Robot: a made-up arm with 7 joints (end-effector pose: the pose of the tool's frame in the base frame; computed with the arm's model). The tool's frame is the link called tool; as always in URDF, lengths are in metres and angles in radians. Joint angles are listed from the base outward.
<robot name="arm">
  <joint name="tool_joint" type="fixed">
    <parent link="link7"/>
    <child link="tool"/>
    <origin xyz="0 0 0" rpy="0 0.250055 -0.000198"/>
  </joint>
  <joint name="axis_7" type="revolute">
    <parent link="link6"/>
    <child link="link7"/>
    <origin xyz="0.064 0 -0.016"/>
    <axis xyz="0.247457 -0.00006 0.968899"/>
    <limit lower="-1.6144" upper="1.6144"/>
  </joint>
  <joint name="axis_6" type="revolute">
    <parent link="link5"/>
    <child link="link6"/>
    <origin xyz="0.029 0 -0.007"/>
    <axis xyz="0.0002 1 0.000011"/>
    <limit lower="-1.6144" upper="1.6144"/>
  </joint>
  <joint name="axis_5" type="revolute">
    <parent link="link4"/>
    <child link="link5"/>
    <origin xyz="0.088 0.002 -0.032"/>
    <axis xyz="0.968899 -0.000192 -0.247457"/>
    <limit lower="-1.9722" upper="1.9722"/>
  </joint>
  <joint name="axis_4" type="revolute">
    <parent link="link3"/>
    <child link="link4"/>
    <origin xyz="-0.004 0 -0.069"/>
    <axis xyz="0.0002 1 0.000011"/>
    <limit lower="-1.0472" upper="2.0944"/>
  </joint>
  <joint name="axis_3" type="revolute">
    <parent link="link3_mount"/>
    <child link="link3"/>
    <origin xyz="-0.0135 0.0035 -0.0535"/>
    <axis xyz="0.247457 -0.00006 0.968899"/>
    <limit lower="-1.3" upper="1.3"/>
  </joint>
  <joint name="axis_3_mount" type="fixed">
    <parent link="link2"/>
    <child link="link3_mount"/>
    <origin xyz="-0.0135 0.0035 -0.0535"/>
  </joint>
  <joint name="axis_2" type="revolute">
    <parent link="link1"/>
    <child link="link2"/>
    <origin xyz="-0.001 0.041 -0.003"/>
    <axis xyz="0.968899 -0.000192 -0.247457"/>
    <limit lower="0" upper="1.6"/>
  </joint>
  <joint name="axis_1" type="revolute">
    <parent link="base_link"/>
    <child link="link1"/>
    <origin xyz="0 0 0"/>
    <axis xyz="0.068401 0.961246 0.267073"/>
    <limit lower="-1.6" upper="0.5"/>
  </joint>
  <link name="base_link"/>
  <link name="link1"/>
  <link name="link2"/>
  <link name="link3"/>
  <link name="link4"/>
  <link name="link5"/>
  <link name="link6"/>
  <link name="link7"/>
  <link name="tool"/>
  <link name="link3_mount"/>
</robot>
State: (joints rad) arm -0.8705 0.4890 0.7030 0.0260 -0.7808 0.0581 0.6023
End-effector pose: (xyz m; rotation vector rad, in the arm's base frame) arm 0.2423 0.2038 0.0032 -0.7843 -0.6735 0.7957
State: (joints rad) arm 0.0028 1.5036 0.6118 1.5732 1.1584 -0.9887 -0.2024
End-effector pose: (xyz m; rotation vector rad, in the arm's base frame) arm 0.0367 0.3763 -0.0549 1.4888 1.2296 -0.3377
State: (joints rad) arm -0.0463 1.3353 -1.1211 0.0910 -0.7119 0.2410 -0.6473
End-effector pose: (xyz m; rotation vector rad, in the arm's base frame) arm 0.0345 0.2090 -0.2352 0.1707 1.6395 -1.0482
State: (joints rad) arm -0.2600 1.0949 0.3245 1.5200 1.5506 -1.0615 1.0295
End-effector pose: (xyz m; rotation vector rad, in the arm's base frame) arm 0.0528 0.3133 -0.1960 1.5702 0.2091 -0.1258
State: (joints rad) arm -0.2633 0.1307 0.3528 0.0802 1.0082 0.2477 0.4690
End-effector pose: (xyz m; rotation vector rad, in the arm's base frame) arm 0.1923 0.1421 -0.2010 1.1706 0.1539 0.7892
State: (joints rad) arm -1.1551 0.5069 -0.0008 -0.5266 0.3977 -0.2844 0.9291
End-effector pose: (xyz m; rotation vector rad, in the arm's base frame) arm 0.1780 0.0222 0.0894 -0.0925 -1.9575 0.5991
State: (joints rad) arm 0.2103 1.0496 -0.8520 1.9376 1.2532 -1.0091 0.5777
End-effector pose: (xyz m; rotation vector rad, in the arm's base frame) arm -0.1464 0.3208 -0.1165 1.1449 1.7070 -1.5147
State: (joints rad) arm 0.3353 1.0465 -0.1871 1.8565 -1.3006 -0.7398 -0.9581
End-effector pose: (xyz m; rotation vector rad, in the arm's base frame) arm -0.1181 0.3618 -0.0791 0.5094 1.0270 0.5465
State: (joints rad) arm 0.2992 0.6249 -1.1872 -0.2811 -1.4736 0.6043 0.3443
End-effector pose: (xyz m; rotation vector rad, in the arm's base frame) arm -0.0798 -0.0215 -0.2116 -0.7087 1.9612 -0.7188
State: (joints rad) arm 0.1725 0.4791 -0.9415 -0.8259 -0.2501 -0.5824 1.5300
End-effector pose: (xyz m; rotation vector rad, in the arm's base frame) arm 0.0440 -0.0120 -0.0910 -0.8451 0.0614 0.5999
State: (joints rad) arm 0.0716 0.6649 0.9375 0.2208 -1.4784 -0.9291 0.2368
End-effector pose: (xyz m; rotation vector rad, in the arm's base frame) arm 0.0272 0.3159 -0.0780 -0.4782 -1.2862 1.2906
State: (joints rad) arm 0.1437 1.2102 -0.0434 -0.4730 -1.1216 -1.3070 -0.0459
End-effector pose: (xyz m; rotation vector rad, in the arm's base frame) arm 0.1235 0.1593 -0.0299 -0.2466 -1.0582 -0.3874
